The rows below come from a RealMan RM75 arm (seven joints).
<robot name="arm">
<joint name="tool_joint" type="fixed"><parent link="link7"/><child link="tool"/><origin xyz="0 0 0"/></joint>
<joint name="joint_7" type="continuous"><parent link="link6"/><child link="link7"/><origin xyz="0 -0.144 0" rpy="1.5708 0 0"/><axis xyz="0 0 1"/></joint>
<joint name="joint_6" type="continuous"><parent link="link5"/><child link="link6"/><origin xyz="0 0 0" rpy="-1.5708 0 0"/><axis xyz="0 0 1"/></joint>
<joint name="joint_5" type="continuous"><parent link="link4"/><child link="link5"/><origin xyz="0 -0.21 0" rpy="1.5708 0 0"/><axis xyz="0 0 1"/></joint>
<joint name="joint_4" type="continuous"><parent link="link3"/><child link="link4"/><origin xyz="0 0 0" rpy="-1.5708 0 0"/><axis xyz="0 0 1"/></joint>
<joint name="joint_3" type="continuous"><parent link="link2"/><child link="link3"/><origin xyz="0 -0.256 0" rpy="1.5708 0 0"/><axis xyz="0 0 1"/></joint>
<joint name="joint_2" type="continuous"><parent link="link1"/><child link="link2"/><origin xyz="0 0 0" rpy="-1.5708 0 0"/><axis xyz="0 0 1"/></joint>
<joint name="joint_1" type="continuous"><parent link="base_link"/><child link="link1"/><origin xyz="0 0 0.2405"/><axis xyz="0 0 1"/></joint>
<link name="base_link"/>
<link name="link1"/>
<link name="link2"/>
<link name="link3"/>
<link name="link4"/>
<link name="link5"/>
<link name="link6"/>
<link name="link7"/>
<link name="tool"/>
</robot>
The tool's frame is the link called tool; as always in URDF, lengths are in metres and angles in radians. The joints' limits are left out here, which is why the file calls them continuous.
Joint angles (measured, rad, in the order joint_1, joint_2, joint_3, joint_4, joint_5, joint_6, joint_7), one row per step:
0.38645, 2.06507, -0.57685, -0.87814, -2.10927, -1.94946, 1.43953
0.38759, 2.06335, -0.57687, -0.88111, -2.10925, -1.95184, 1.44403
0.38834, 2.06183, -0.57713, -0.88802, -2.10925, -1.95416, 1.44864
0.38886, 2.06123, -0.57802, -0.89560, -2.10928, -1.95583, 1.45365
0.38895, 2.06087, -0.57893, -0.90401, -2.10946, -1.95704, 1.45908
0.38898, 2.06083, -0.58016, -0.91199, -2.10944, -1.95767, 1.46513
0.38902, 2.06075, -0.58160, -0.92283, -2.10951, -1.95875, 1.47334
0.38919, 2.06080, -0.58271, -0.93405, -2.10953, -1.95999, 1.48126
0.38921, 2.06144, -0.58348, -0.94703, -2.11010, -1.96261, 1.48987
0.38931, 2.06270, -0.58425, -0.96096, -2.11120, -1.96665, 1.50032
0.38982, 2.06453, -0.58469, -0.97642, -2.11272, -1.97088, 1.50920
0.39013, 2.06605, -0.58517, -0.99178, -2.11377, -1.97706, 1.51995
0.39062, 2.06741, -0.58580, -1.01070, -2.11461, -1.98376, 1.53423
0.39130, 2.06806, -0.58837, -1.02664, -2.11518, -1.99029, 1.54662
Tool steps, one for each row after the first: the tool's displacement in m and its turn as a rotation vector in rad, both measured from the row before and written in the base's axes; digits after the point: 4 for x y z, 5 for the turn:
-0.0003, 0.0004, 0.0011, -0.00140, -0.00155, -0.00026
-0.0004, 0.0005, 0.0016, 0.00051, -0.00415, 0.00122
-0.0005, 0.0005, 0.0012, 0.00032, -0.00422, 0.00094
-0.0004, 0.0005, 0.0013, 0.00075, -0.00481, 0.00028
-0.0005, 0.0005, 0.0011, 0.00045, -0.00434, -0.00060
-0.0006, 0.0006, 0.0015, 0.00062, -0.00579, -0.00086
-0.0007, 0.0006, 0.0015, 0.00112, -0.00576, -0.00036
-0.0009, 0.0005, 0.0016, 0.00051, -0.00592, 0.00000
-0.0011, 0.0003, 0.0015, -0.00131, -0.00540, -0.00068
-0.0014, 0.0004, 0.0015, -0.00014, -0.00636, 0.00161
-0.0015, 0.0001, 0.0016, -0.00207, -0.00510, 0.00065
-0.0017, 0.0003, 0.0022, -0.00175, -0.00669, -0.00033
-0.0017, 0.0002, 0.0017, -0.00368, -0.00633, 0.00100

